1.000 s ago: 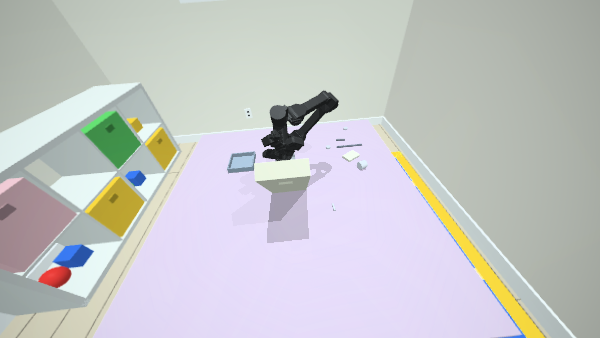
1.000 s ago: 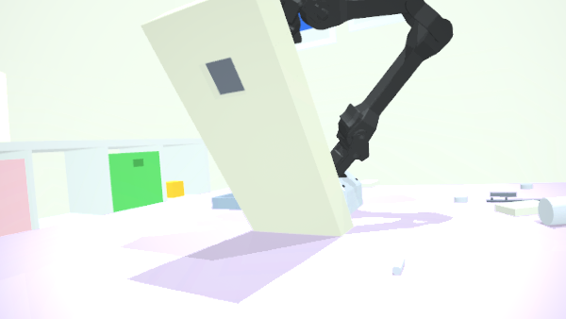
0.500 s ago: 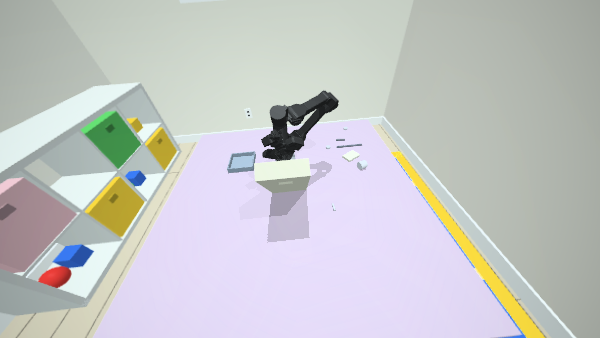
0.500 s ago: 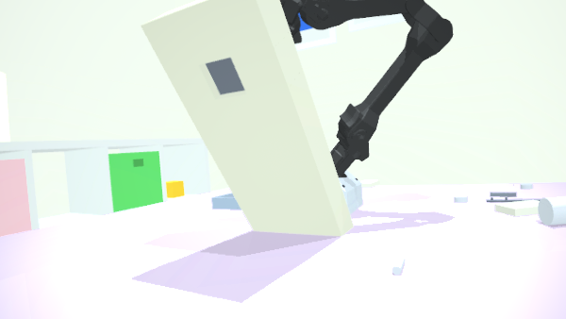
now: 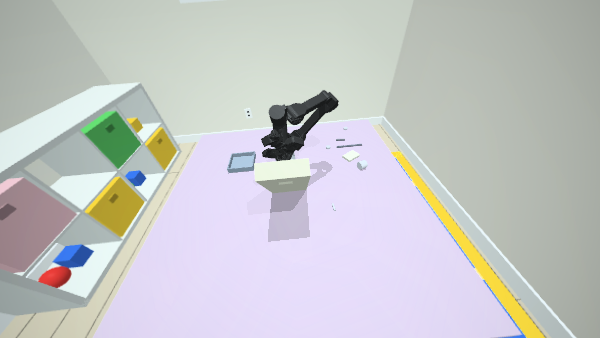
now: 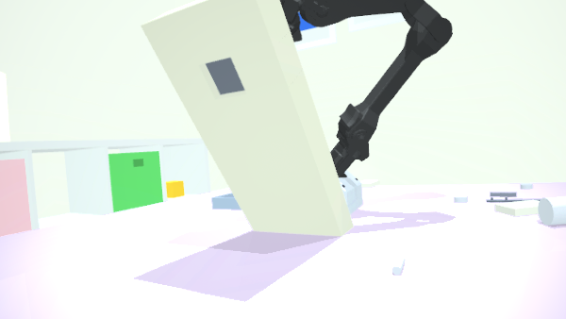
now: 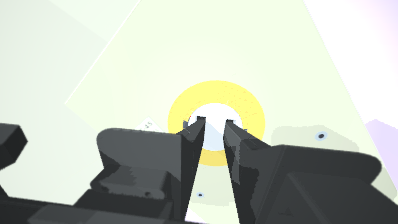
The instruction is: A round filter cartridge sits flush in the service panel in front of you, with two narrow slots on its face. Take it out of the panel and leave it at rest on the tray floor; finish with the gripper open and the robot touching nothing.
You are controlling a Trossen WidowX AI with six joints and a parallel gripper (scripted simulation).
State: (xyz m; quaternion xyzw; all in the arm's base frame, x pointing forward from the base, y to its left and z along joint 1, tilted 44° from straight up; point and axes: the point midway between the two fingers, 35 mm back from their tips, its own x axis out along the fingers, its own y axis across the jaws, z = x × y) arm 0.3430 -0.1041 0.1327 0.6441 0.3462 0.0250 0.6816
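My gripper tip is now 39 cm past the blue-grey tray, 30 cm to the left of it and 27 cm above it. The rest, counted from my gripper tip: small peg: 28 cm below, 21 cm to the left, 2 cm behind; then round pale cartridge: 1 cm below, 1 cm ahead.
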